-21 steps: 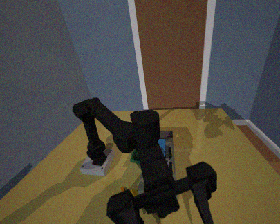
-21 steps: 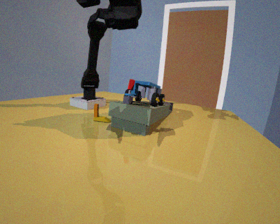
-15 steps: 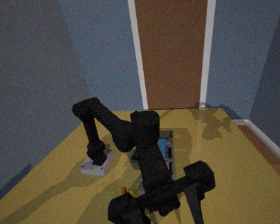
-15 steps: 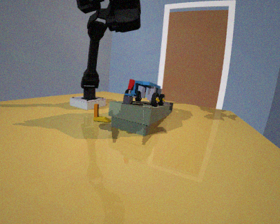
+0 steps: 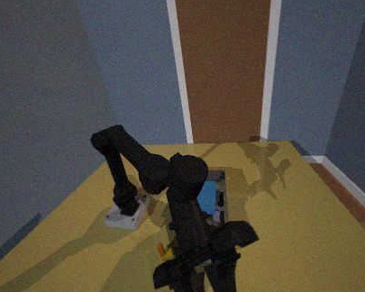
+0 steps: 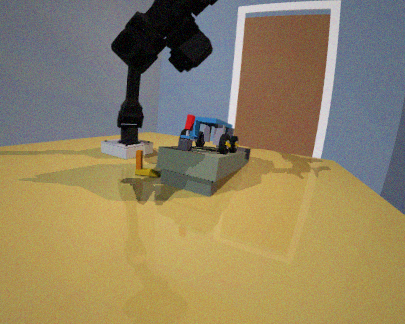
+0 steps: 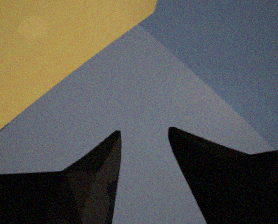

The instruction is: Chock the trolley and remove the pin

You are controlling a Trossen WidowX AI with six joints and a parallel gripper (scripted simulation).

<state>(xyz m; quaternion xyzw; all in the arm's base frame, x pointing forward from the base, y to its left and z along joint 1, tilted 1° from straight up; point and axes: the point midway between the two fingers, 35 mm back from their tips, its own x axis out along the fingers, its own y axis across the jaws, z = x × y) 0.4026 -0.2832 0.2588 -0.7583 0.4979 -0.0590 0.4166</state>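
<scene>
Now: the yellow chock 260 mm below my gripper tip, 200 mm to the left of it and 200 mm behind it. Also, from my gripper tip: grey ramp 340 mm to the left, 230 mm below, 90 mm behind; red-headed stop pin 230 mm to the left, 150 mm below, 100 mm behind; blue trolley 330 mm to the left, 170 mm below, 90 mm behind.
</scene>
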